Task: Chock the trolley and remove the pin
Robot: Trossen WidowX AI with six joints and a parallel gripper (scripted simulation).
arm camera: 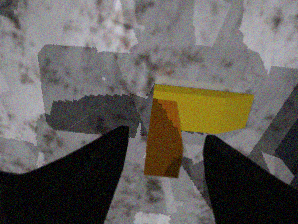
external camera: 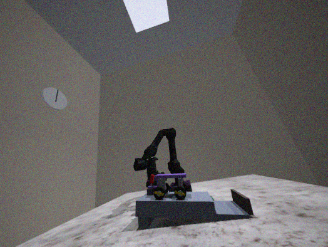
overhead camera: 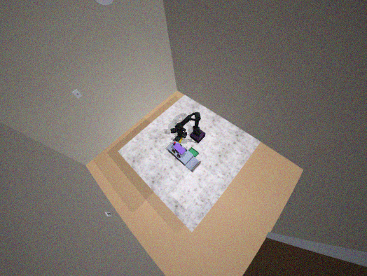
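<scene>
My gripper tip is now 2 cm short of the yellow chock, 1 cm to the right of it and 2 cm above it. Round my gripper tip: purple trolley (17 cm ahead, 11 cm to the left, 7 cm above); then grey ramp (17 cm ahead, 12 cm to the left, 1 cm above); then red-headed stop pin (14 cm ahead, 2 cm to the left, 9 cm above).
</scene>
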